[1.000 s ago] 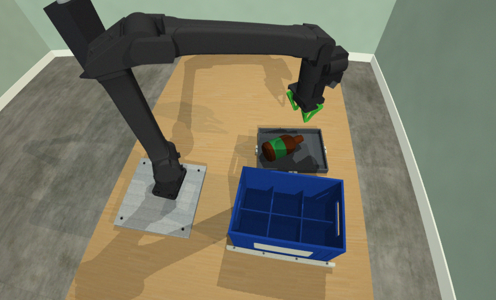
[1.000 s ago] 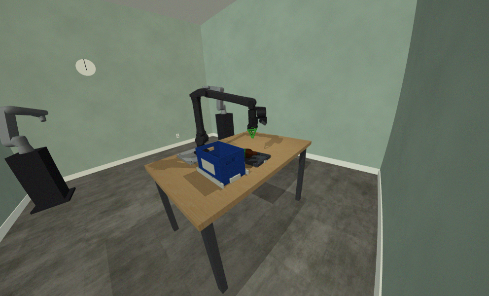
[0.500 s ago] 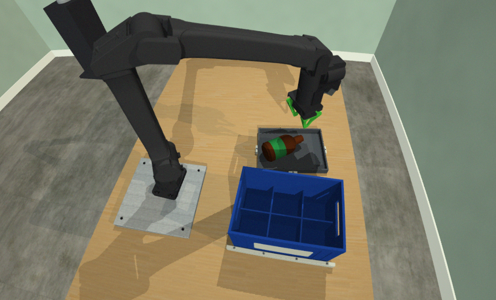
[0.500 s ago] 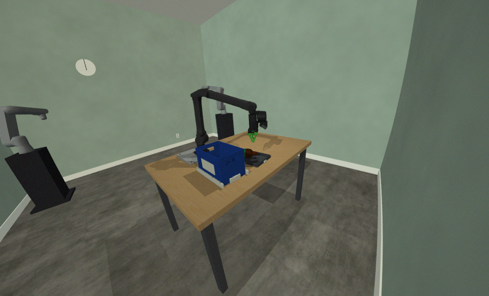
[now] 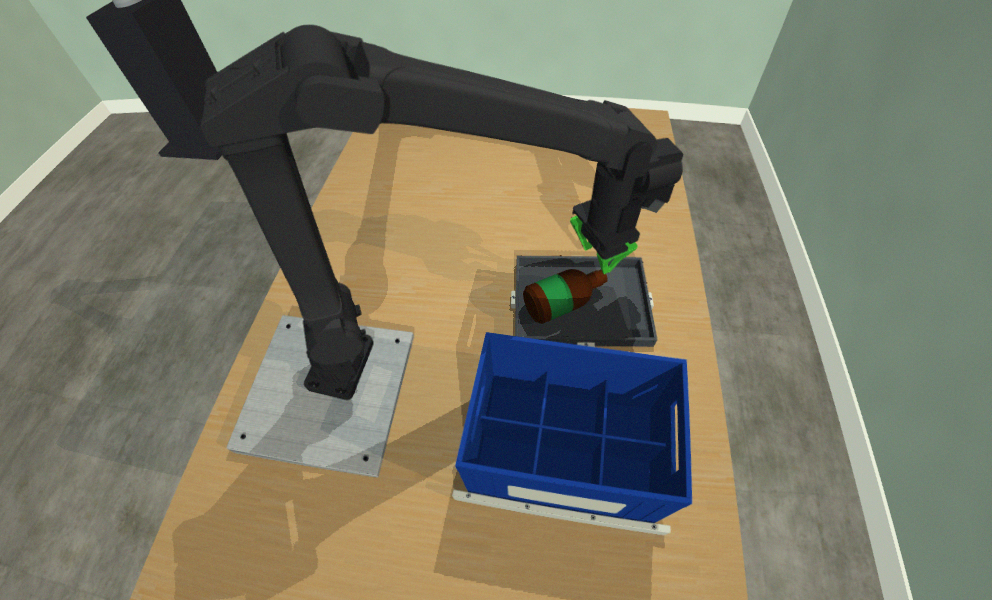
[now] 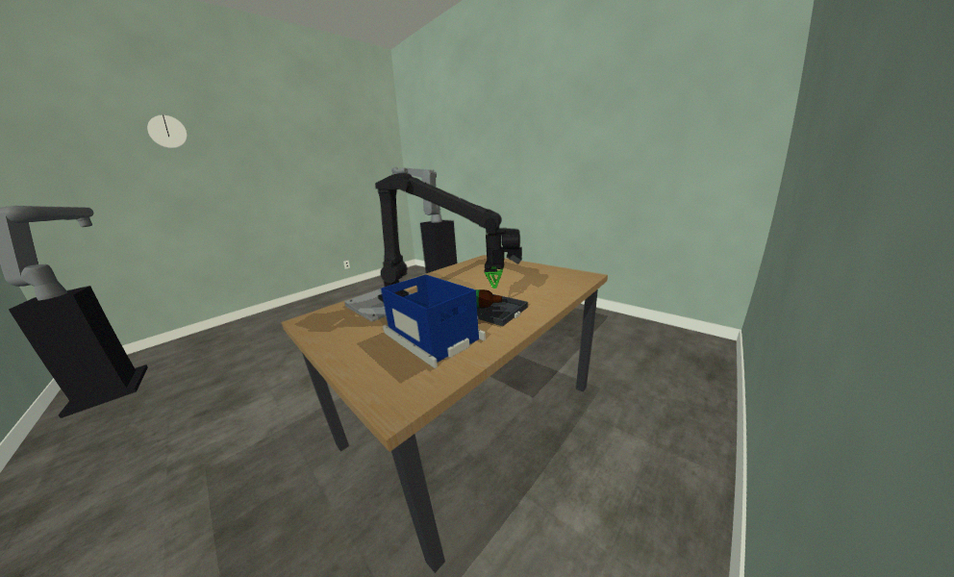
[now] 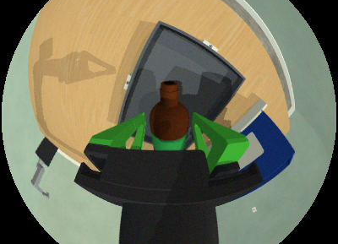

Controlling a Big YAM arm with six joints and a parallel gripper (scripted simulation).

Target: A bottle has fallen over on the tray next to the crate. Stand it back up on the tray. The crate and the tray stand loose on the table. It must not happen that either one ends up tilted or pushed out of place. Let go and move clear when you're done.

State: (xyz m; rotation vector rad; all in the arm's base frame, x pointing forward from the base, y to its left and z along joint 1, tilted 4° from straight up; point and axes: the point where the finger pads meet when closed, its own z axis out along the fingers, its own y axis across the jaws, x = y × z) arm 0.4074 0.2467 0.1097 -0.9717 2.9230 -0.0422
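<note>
My hand is 4 cm past the brown bottle, 3 cm to the left of it and 7 cm above it. Round my hand: blue crate (1 cm behind, 31 cm to the right, 2 cm below); dark grey tray (1 cm behind, 3 cm to the right, 9 cm below).
</note>
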